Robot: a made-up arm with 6 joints. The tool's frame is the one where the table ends. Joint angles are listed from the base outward.
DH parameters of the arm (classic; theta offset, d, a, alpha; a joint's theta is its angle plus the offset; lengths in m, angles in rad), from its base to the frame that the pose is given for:
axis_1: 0 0.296 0 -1.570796
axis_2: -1.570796 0 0.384 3.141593
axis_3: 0 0 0 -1.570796
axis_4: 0 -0.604 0 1.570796
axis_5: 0 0.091 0 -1.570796
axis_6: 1.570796 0 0 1.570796
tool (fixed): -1.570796 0 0 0
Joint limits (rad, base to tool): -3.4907..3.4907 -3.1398..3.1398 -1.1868..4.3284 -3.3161..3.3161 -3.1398..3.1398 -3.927..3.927
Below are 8 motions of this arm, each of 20 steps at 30 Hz.
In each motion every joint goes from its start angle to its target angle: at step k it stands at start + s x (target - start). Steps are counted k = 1, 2, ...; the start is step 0. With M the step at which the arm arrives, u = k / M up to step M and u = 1 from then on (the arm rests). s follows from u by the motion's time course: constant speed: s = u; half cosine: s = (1 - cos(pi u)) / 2; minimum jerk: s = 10 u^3 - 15 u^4 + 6 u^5.
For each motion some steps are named. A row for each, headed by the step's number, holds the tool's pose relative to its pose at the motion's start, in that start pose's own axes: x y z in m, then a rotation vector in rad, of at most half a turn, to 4 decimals.
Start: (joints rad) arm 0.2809 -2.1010 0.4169 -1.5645 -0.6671 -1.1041
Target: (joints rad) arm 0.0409 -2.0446 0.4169 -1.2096 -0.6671 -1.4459
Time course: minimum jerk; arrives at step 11
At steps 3, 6, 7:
3: 0.0135 -0.0152 -0.0016 -0.0021 -0.0295 -0.0420
6: 0.0580 -0.0709 -0.0073 -0.0171 -0.1413 -0.1782
7: 0.0723 -0.0908 -0.0093 -0.0252 -0.1825 -0.2207

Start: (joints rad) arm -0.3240 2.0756 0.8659 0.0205 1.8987 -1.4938
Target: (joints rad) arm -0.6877 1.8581 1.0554 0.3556 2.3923 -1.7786
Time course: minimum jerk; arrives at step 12
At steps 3, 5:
3: 0.0319 -0.0044 0.0221 0.0147 -0.0006 0.0928
5: 0.1049 -0.0070 0.0820 0.0400 0.0184 0.3079

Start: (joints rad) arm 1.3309 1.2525 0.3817 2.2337 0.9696 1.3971
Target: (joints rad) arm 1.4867 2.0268 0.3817 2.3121 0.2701 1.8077
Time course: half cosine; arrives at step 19
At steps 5, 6, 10, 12, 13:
5: 0.0892 0.0063 0.0651 -0.0161 -0.0761 0.0345
6: 0.1236 0.0060 0.0937 -0.0254 -0.1094 0.0474
10: 0.2713 -0.0175 0.2480 -0.0933 -0.2883 0.0977
12: 0.3323 -0.0424 0.3348 -0.1423 -0.3879 0.1139
13: 0.3565 -0.0563 0.3757 -0.1678 -0.4348 0.1187

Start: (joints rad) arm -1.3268 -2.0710 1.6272 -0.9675 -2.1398 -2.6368
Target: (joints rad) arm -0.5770 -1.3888 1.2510 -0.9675 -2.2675 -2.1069
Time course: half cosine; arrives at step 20
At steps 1, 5, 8, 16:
1: 0.0002 0.0055 0.0040 0.0044 -0.0001 -0.0024
5: 0.0059 0.1238 0.1082 0.1032 0.0073 -0.0627
8: 0.0246 0.2602 0.2904 0.2333 0.0508 -0.1634
16: 0.2013 0.3969 0.8845 0.5042 0.3835 -0.4821

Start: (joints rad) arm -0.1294 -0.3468 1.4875 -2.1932 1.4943 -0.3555
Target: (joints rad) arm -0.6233 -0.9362 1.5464 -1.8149 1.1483 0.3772
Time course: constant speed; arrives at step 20
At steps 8, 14, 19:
8: -0.1914 0.1316 -0.0412 -0.1552 0.4035 0.2799
14: -0.3655 0.2010 -0.0182 -0.2742 0.6532 0.5646
19: -0.5172 0.2372 0.0392 -0.3579 0.8165 0.8430

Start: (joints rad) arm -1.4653 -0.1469 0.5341 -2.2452 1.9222 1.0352
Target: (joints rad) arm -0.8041 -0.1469 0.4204 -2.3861 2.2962 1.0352
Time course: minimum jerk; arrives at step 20
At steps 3, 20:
3: -0.0052 -0.0056 -0.0036 -0.0154 0.0081 -0.0061
20: -0.1918 -0.2540 -0.0351 -0.6493 0.1700 -0.1440

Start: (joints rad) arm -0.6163 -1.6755 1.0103 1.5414 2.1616 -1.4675
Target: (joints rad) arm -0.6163 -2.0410 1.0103 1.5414 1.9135 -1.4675
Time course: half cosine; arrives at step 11
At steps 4, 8, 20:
4: 0.0229 0.0187 0.0998 -0.0908 0.0631 -0.0631
8: 0.0789 0.0760 0.2725 -0.2674 0.1613 -0.1791
20: 0.1006 0.1005 0.3246 -0.3270 0.1881 -0.2163

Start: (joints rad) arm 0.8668 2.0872 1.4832 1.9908 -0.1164 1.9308
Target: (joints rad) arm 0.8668 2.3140 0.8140 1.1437 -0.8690 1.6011
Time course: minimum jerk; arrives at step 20
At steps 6, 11, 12, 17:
6: 0.0038 -0.0616 0.0783 0.1651 -0.1745 0.0159
11: -0.0485 -0.2187 0.2909 0.4738 -0.7347 0.1535
12: -0.0711 -0.2488 0.3343 0.5095 -0.8634 0.2004
17: -0.1719 -0.3358 0.4677 0.5429 -1.2917 0.3960

